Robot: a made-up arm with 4 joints. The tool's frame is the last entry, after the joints. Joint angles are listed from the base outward. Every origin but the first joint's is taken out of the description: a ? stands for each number. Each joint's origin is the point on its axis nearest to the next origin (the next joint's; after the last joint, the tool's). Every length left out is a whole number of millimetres.
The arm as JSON. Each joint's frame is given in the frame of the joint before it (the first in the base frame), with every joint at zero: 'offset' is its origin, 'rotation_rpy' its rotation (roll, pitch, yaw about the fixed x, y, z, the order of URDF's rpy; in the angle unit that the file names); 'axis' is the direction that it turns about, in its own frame. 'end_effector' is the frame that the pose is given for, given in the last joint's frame.
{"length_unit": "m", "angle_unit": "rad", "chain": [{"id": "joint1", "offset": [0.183, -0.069, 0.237], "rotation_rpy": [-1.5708, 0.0, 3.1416], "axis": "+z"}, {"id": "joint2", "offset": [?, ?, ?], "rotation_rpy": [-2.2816, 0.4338, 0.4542], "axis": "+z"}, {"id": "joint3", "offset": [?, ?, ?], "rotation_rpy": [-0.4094, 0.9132, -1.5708], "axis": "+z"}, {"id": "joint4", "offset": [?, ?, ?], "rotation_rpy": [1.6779, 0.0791, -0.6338], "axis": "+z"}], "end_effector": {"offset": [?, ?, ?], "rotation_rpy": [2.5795, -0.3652, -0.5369]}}
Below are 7 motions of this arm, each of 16 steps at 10 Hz.
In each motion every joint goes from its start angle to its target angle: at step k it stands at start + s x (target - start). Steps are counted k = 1, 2, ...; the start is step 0. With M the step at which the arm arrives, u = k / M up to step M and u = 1 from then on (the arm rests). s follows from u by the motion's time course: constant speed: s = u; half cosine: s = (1 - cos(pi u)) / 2; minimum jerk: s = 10 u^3 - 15 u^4 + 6 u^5.
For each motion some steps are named. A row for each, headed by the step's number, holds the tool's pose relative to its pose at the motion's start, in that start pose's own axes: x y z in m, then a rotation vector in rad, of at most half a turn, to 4 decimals.
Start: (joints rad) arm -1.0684 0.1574 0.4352 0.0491
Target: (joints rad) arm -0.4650 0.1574 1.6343 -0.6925
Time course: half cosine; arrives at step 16
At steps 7, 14, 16:
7: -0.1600 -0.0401 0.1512 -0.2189 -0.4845 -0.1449
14: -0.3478 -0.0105 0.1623 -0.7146 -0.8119 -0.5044
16: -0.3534 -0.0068 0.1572 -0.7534 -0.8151 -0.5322

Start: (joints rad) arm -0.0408 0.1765 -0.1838 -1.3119
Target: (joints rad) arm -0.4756 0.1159 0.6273 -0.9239
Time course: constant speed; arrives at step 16
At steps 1, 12, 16:
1: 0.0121 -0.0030 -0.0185 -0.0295 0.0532 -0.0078
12: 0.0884 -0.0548 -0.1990 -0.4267 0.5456 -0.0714
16: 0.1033 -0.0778 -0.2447 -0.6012 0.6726 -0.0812

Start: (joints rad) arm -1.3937 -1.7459 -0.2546 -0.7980
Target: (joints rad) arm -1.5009 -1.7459 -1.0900 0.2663
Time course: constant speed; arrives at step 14
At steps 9, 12, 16:
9: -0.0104 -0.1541 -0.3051 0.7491 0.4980 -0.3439
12: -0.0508 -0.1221 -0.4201 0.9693 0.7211 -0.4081
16: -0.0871 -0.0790 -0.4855 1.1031 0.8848 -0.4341

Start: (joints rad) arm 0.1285 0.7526 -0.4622 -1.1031
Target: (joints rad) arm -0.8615 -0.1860 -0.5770 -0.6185
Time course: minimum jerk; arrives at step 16
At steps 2, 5, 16:
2: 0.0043 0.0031 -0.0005 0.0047 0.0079 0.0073
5: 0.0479 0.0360 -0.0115 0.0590 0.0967 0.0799
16: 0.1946 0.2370 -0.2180 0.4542 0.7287 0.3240

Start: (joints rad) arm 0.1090 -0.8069 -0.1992 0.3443
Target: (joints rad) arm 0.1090 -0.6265 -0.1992 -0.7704
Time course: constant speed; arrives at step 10
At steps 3, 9, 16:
3: -0.0405 0.1054 0.0560 -0.1358 -0.1616 0.2128
9: -0.1992 0.2953 0.0798 -0.4266 -0.4515 0.6493
16: -0.2327 0.3202 0.0717 -0.4767 -0.4950 0.7240

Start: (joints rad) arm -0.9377 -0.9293 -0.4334 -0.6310
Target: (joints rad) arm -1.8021 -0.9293 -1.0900 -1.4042
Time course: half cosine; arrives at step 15
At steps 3, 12, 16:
3: 0.0200 -0.0035 -0.0151 0.0712 0.0277 0.0364
12: 0.1126 -0.1674 -0.0765 0.7315 -0.0641 0.0706
16: 0.1125 -0.2043 -0.0839 0.7976 -0.1081 0.0362

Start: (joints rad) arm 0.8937 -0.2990 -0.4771 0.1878
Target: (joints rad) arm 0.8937 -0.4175 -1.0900 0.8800
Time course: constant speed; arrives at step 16
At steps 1, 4, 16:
1: 0.0077 -0.0057 -0.0231 0.0315 0.0504 -0.0068
4: 0.0236 -0.0174 -0.0977 0.1149 0.2078 -0.0277
16: -0.0467 -0.0091 -0.4166 0.2673 0.8994 -0.1206

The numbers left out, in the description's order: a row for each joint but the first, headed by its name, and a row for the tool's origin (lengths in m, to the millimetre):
joint2: 0.254 0.056 0.0
joint3: -0.03 0.042 0.0
joint4: 0.029 -0.061 0.0
tool: 0.329 -0.293 0.0

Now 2 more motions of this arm.
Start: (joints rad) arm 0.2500 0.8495 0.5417 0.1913
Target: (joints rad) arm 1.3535 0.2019 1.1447 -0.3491
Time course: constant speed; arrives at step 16
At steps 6, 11, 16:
6: -0.0598 -0.0724 -0.0252 0.4021 -0.1933 0.0306
11: -0.1372 -0.1713 -0.0877 0.7052 -0.3667 -0.0859
16: -0.2424 -0.2572 -0.2066 0.9553 -0.5034 -0.3210

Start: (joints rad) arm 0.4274 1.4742 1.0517 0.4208
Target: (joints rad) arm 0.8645 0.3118 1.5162 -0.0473
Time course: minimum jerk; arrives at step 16
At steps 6, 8, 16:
6: -0.0168 0.0070 -0.0171 0.2758 -0.0005 0.1191
8: -0.0299 -0.0157 -0.0348 0.5076 -0.0092 0.1572
16: -0.0632 -0.1218 -0.1355 0.9971 -0.0229 0.0570

